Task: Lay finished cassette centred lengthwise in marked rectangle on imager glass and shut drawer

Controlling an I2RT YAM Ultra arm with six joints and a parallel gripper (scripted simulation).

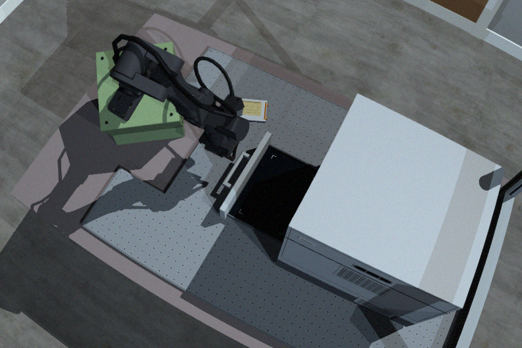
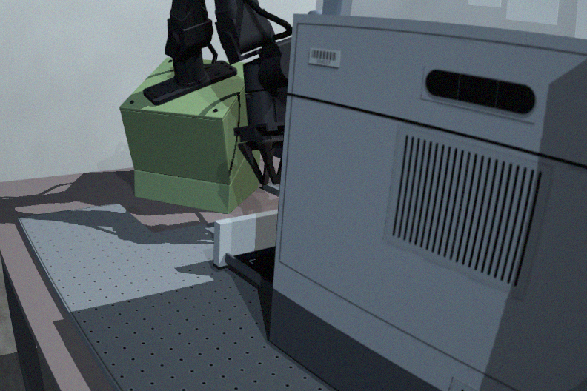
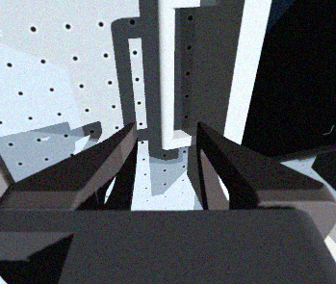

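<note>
My gripper is now 4 cm past the cassette FINISHED, 23 cm to the right of it and 12 cm above it. Also, from my hand: imager drawer 17 cm ahead, 1 cm to the right, 8 cm below.
</note>
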